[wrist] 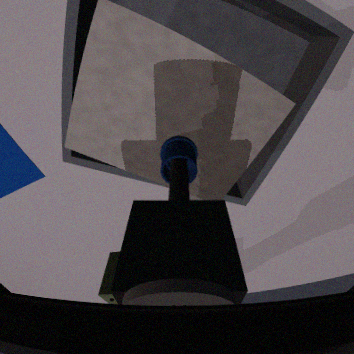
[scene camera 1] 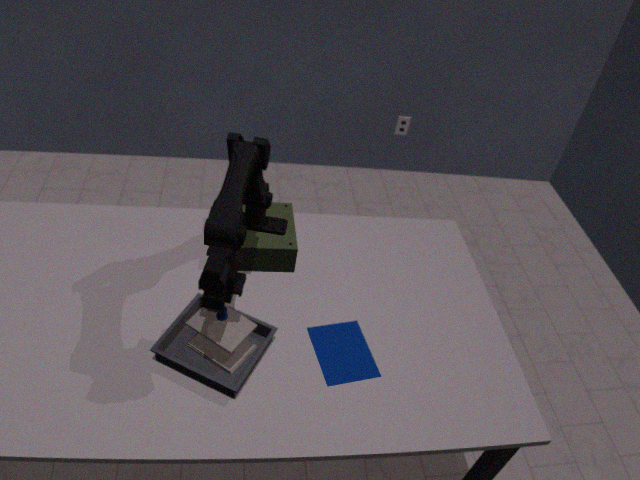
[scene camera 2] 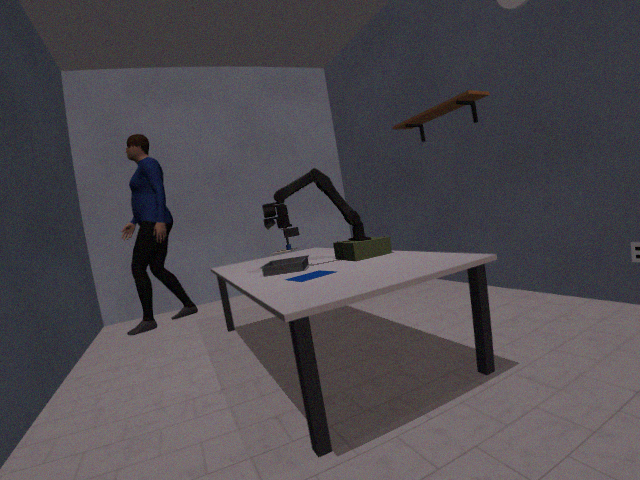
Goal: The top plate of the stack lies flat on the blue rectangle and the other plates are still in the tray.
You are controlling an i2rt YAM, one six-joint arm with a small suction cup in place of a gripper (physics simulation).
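Seen in the pictures: hand at its tool point: (wrist: pixel 178 146) (scene camera 1: pixel 221 318); arm's base at its link origin: (scene camera 1: pixel 254 223) (scene camera 2: pixel 359 239).
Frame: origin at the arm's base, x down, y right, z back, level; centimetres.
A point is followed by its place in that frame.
My suction cup (scene camera 1: pixel 222 314) (scene camera 2: pixel 288 247) (wrist: pixel 179 158) {z -39.8, x -0.5, y 1.3 cm} sits on the top plate (scene camera 1: pixel 234 332) {z -44.2, x -1.5, y -2.8 cm} (wrist: pixel 112 102) {z -43.9, x -1.5, y -3.3 cm}, a pale square sheet, near one of its edges. The plate hangs a little above the grey tray (scene camera 1: pixel 180 356) {z -46.7, x 9.1, y 10.5 cm} (scene camera 2: pixel 281 267) {z -46.5, x 6.0, y -8.6 cm} (wrist: pixel 309 81) {z -44.4, x 5.2, y 14.6 cm} and overlaps its rim in the wrist view. The other plates (scene camera 1: pixel 227 356) {z -44.8, x 8.0, y -1.4 cm} lie in the tray below it, turned at a slightly different angle. The blue rectangle (scene camera 1: pixel 342 352) {z -36.4, x 9.3, y -31.3 cm} (scene camera 2: pixel 310 276) {z -36.6, x 9.3, y -33.3 cm} (wrist: pixel 14 165) {z -32.0, x 9.3, y -25.7 cm} lies flat on the white table to the right of the tray, with nothing on it.
The arm's green base block (scene camera 1: pixel 273 248) {z -10.1, x -0.2, y -7.5 cm} (scene camera 2: pixel 361 249) {z -4.4, x 4.0, y -13.8 cm} stands behind the tray. A person in a blue top (scene camera 2: pixel 147 232) walks on the floor beyond the table's far end. A wooden shelf (scene camera 2: pixel 442 108) hangs on the wall.
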